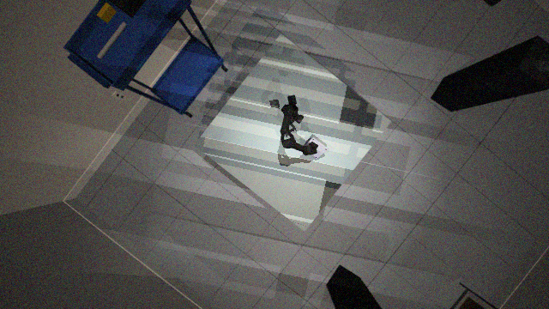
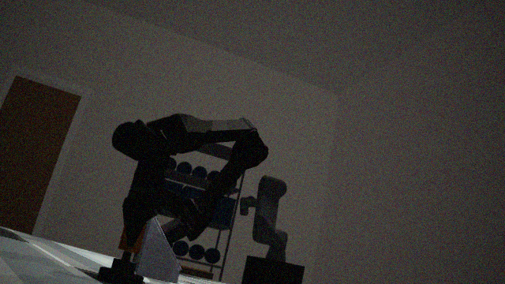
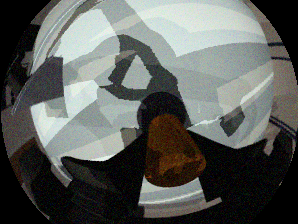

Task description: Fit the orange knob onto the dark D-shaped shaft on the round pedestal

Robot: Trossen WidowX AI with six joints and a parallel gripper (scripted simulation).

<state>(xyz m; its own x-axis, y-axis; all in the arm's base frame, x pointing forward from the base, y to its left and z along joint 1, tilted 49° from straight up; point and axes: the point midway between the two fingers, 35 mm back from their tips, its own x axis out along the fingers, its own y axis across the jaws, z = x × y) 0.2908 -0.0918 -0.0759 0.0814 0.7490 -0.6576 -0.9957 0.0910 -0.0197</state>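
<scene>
The dark round pedestal is 4 cm below my gripper tip. Also, from my gripper tip: orange knob (2 cm above).
</scene>
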